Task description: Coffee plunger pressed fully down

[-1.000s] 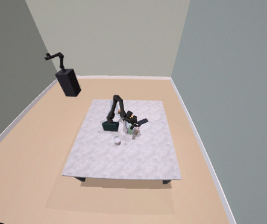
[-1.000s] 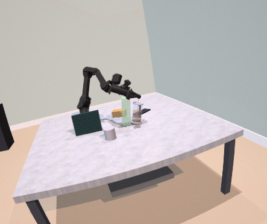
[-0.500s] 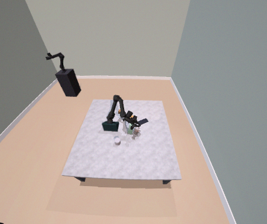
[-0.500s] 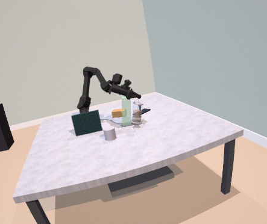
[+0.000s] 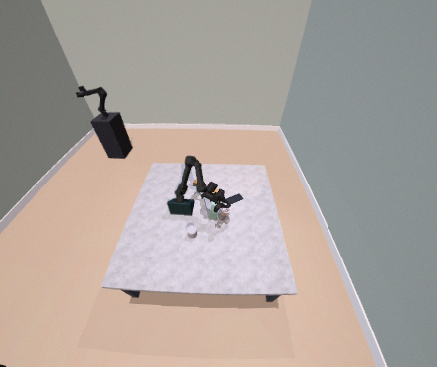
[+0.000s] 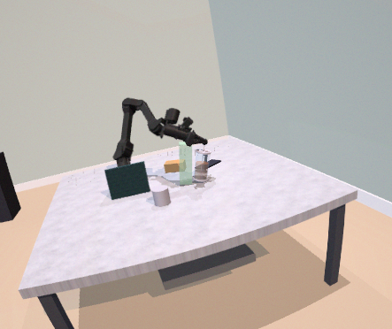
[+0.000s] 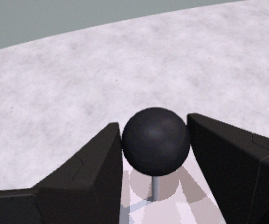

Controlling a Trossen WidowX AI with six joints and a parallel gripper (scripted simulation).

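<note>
Right now my gripper tip is 2 cm past the coffee press, 2 cm to the right of it and 10 cm above it. From my gripper tip the other things lie so: tall pale green box: 11 cm behind, 2 cm to the left, 9 cm below.
</note>
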